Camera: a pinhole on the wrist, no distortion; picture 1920 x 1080 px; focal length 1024.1 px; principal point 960.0 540.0 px. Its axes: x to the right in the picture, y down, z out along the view. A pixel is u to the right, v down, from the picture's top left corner.
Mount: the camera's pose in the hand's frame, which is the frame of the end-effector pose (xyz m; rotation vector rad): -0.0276 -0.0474 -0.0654 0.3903 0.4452 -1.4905
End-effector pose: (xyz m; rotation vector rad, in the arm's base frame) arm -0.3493 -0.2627 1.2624 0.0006 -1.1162 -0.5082
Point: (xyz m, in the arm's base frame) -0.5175 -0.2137 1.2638
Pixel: 162.6 243.0
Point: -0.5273 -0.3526 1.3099
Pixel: 817.6 688.8
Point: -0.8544 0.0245 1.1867
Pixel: outside the picture
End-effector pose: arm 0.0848 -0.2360 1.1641 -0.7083 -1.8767 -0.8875
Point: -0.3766 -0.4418 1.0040
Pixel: 1782.6 612.1
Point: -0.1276 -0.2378 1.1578
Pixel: 1047.0 1030.2
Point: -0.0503 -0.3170 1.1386
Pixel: 1448.7 921.0
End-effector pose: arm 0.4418 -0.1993 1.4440 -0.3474 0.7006 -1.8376
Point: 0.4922 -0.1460 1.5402
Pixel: 197.8 102.0
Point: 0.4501 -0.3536 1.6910
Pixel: 617.5 991.9
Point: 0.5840 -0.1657 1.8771
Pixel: 647.9 290.0
